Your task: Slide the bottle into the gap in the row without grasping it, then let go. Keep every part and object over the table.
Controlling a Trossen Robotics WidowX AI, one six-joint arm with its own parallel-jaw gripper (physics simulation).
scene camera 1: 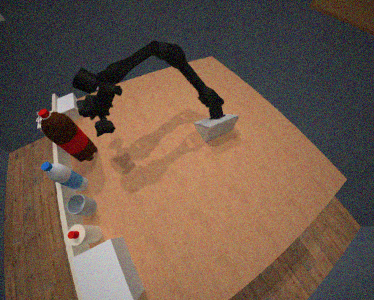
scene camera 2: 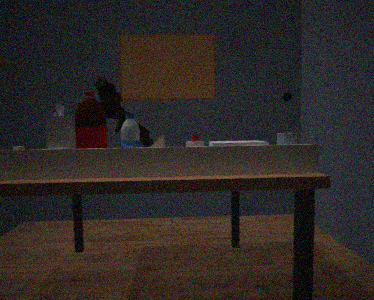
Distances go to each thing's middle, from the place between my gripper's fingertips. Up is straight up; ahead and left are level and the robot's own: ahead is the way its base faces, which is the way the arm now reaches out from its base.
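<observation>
Pale pump bottle (scene camera 2: pixel 60 130): 30 mm below my hand, 160 mm ahead, 130 mm to the right. Blue-capped bottle (scene camera 1: pixel 59 173): 190 mm ahead of my hand, 110 mm to the left, 50 mm below. Dark brown bottle (scene camera 1: pixel 59 128): my hand 110 mm short of it, 10 mm above it, 40 mm to the left of it.
</observation>
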